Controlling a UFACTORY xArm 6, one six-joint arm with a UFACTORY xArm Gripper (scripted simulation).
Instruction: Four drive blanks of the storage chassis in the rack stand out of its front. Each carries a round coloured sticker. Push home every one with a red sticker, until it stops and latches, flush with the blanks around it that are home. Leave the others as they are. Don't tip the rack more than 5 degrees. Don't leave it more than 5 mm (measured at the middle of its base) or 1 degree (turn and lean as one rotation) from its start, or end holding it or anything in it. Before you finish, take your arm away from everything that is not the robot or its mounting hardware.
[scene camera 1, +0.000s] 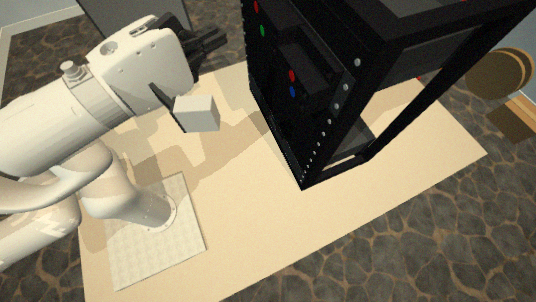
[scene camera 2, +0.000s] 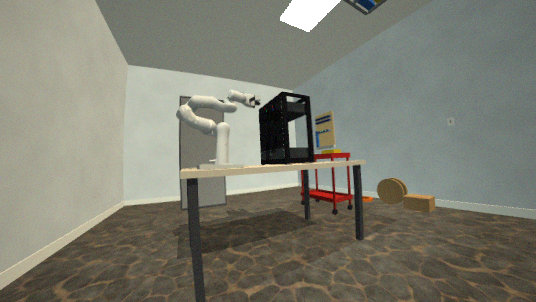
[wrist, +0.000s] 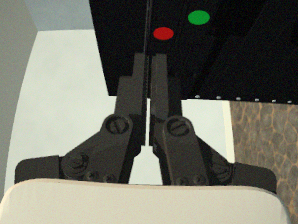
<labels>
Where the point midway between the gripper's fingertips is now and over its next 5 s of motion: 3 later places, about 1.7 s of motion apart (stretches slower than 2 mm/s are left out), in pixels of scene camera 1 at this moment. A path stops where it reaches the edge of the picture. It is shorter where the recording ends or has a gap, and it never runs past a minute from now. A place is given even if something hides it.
My gripper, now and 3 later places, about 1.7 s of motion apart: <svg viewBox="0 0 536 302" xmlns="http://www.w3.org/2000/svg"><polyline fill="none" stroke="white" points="221,32 203,35 258,19 271,15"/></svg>
</labels>
